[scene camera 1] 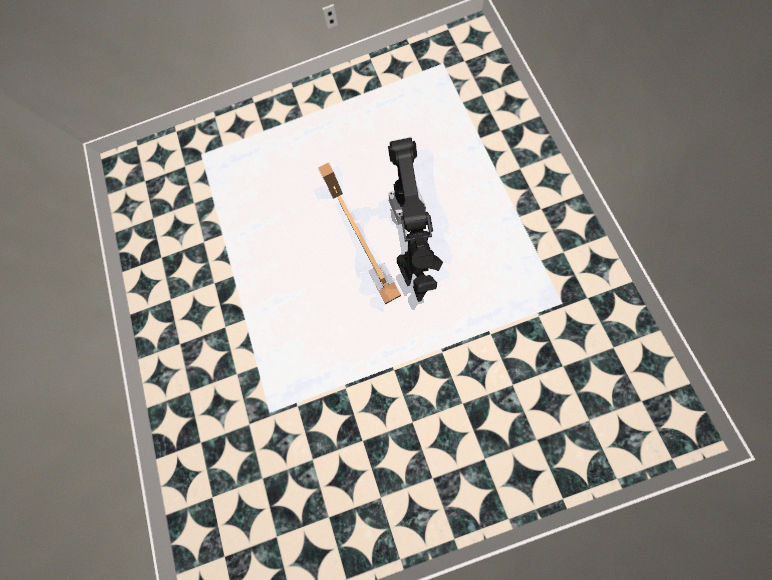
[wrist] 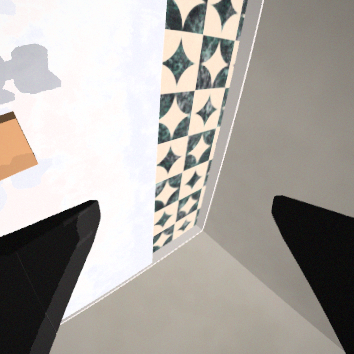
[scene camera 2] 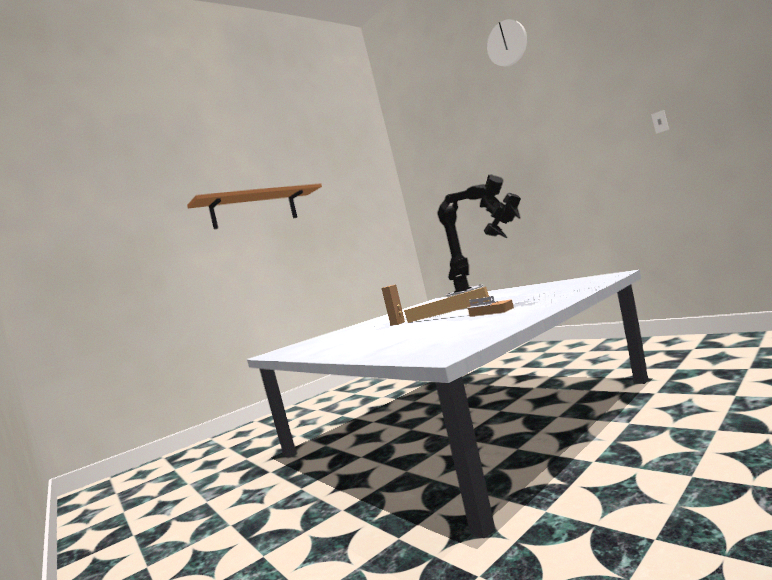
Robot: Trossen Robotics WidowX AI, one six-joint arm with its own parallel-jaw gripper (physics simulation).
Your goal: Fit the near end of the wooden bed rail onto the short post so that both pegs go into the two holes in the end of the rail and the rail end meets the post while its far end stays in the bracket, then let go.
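Frame: origin at the arm's base, x ahead, y left, z up, level; millimetres.
Seen in the pictures: gripper, fingertip midpoint: [scene camera 1: 413,293] [wrist: 187,206] [scene camera 2: 512,228]; arm's base, origin of the base link: [scene camera 2: 462,290].
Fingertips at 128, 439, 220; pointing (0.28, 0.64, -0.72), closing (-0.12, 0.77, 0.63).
Pixels of each thing's top centre, then the offset from my fingertips to it, as dx, dy, dz. "*": a spot on its surface instead. Level surfaces: height alone.
- short post, surface spot: [scene camera 2: 390,302] [scene camera 1: 326,184] * +175, -613, -193
- wooden block, middle of its top: [scene camera 2: 489,303] [scene camera 1: 384,282] +80, -127, -264
- white table, its level: dz -300
- orange-brown wooden piece, surface spot: [wrist: 15,147] * +72, -65, -264
The wooden rail [scene camera 1: 360,238] [scene camera 2: 446,304] stretches between the upright post and a lower wooden block. The short post [scene camera 1: 332,183] [scene camera 2: 390,302] stands upright, with small pegs visible on its rail-facing side. In scene camera 2 a narrow gap shows between the post and the rail end. The rail's other end is at the grey bracket [scene camera 1: 375,274] [scene camera 2: 480,301] by the wooden block [scene camera 1: 389,294] [scene camera 2: 493,308]; its exact seating is too small to tell. The holes are hidden. My gripper [scene camera 1: 414,291] [scene camera 2: 511,227] [wrist: 187,206] is open and empty, high above the table, beside the block in scene camera 1.
The white table [scene camera 1: 299,349] [scene camera 2: 349,349] carries all the parts. The arm's base [scene camera 2: 460,283] stands behind the rail in scene camera 2. In the wrist view, the corner of an orange-brown wooden piece [wrist: 15,147] shows at the left edge. A wall shelf [scene camera 2: 255,195] is far off.
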